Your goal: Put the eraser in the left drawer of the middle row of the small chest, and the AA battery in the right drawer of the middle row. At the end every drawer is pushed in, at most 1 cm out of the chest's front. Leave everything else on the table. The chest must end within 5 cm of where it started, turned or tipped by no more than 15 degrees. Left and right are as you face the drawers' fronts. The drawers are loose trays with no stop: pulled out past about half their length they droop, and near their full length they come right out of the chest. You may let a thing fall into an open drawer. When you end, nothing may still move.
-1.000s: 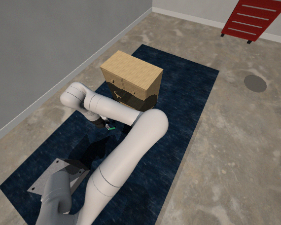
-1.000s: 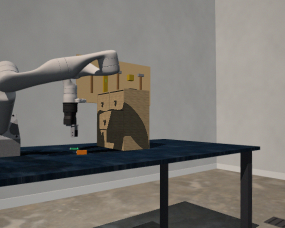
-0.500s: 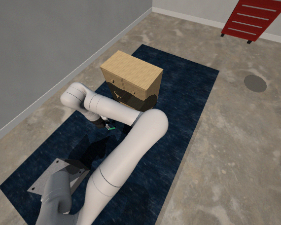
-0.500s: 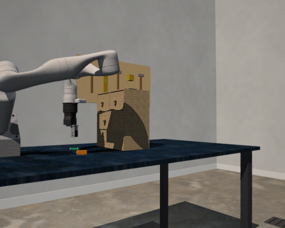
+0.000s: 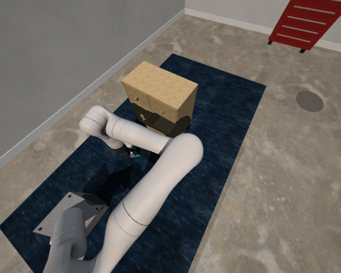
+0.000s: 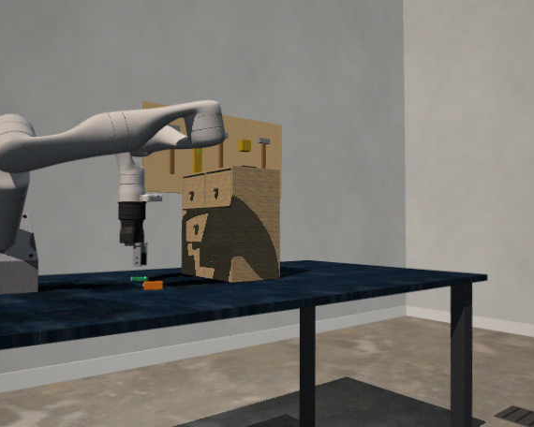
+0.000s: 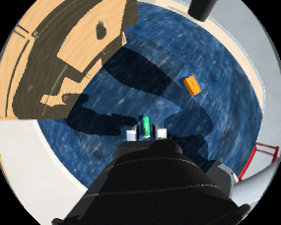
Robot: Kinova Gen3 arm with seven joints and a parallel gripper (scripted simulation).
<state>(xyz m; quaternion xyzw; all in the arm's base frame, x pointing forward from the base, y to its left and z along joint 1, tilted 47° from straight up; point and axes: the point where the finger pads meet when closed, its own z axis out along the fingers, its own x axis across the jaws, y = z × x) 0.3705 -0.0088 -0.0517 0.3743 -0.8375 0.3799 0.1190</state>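
Right now my hand is 6 cm above the green AA battery. Round my hand: white eraser: 30 cm ahead, 7 cm to the left, 6 cm above; orange block: 3 cm behind, 16 cm to the right, 6 cm below.
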